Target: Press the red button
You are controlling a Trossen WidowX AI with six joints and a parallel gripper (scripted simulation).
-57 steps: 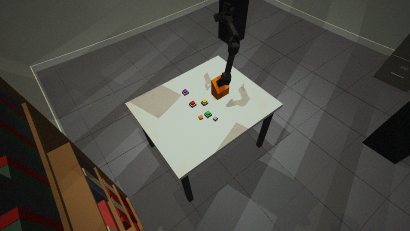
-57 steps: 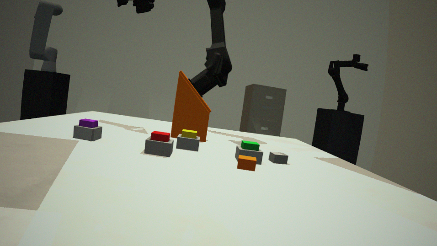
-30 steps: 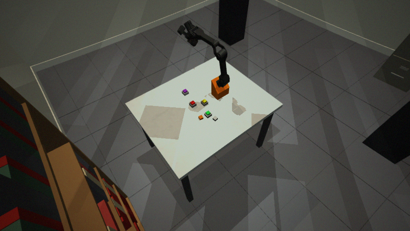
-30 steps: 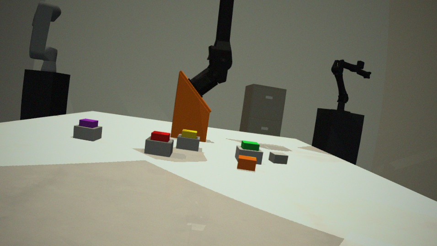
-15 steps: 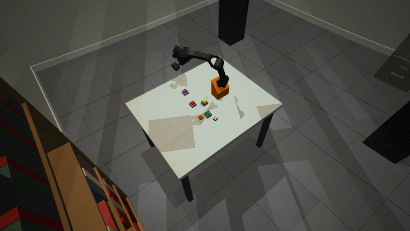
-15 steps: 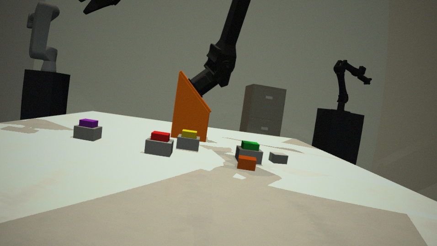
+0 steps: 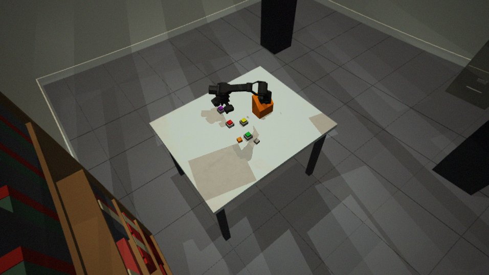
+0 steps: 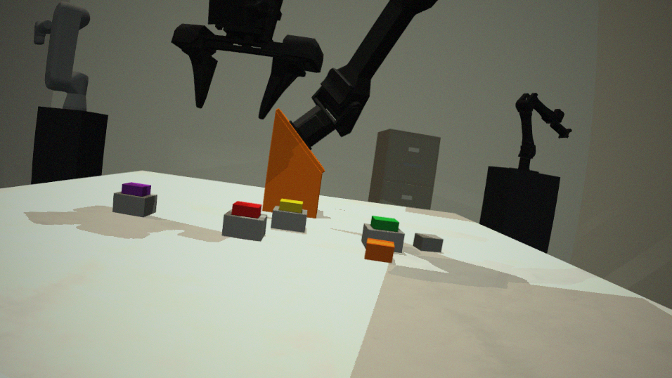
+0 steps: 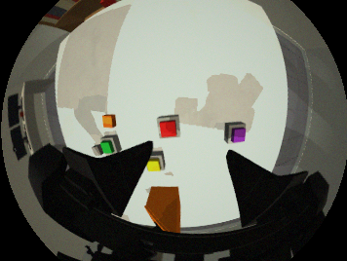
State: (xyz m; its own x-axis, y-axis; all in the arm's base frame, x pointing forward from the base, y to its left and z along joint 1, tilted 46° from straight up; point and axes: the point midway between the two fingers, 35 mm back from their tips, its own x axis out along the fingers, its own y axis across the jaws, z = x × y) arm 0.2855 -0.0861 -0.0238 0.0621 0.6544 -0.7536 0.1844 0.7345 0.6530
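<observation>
Now: the red button 110 mm below my gripper tip, 40 mm to the left of it and 10 mm behind it. From my gripper tip the other things lie so: orange block (200 mm to the left, 140 mm below, 20 mm ahead); then yellow button (110 mm below, 100 mm behind, 90 mm to the left); then purple button (130 mm to the right, 110 mm below, 40 mm behind).
</observation>
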